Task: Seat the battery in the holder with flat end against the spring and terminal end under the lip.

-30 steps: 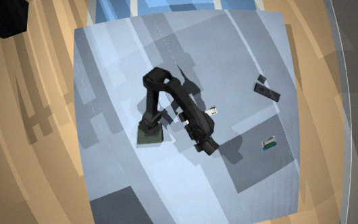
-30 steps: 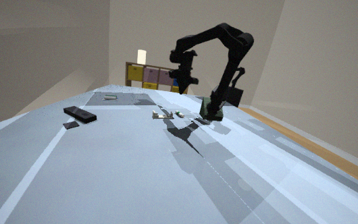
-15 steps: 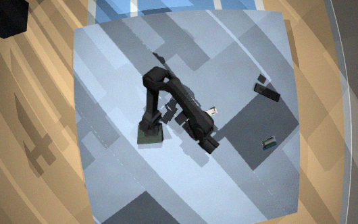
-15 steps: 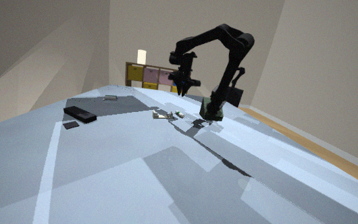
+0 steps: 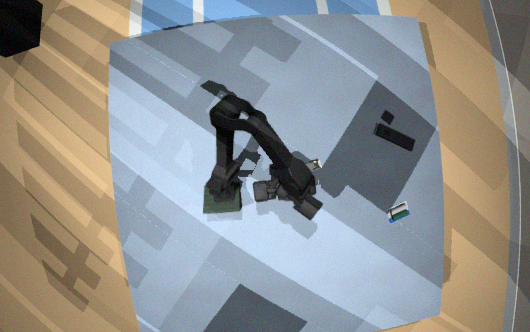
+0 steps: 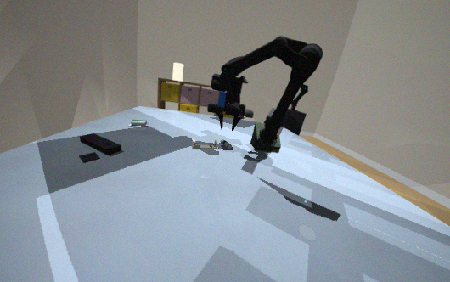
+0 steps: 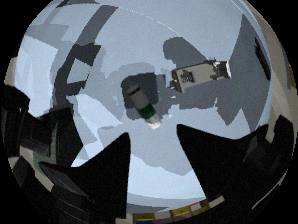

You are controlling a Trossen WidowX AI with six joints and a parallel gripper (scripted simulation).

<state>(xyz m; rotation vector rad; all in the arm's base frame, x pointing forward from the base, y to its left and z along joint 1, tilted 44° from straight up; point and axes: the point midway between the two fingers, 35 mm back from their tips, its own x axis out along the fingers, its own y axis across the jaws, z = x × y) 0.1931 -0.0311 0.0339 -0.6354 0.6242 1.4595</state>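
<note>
My gripper tip is now 1 cm to the right of the battery and 6 cm above it. Also, from my gripper tip: small black square 43 cm ahead, 20 cm to the left, 7 cm below; then white box 43 cm ahead, 16 cm to the right, 6 cm below; then black bar 45 cm ahead, 12 cm to the left, 6 cm below.
</note>
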